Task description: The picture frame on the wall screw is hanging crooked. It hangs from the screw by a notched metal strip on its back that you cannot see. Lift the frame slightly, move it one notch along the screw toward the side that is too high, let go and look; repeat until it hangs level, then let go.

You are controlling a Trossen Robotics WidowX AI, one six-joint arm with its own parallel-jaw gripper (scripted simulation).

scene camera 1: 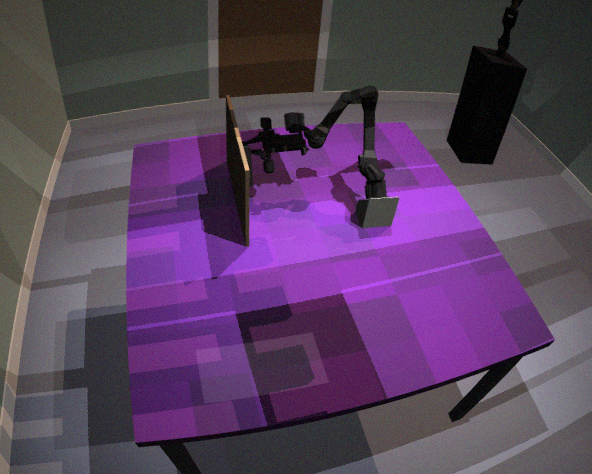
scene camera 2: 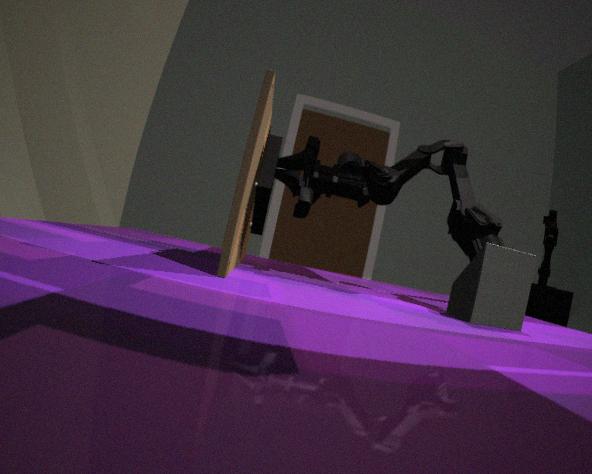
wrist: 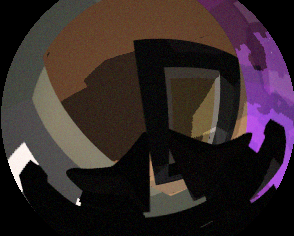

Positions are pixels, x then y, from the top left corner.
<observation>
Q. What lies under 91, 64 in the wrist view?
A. A wooden wall panel.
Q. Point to a wooden wall panel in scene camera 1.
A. At 239, 171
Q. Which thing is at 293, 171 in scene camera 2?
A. The gripper.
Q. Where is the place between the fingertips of the gripper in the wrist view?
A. At 155, 133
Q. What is the gripper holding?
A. A dark picture frame.
</observation>
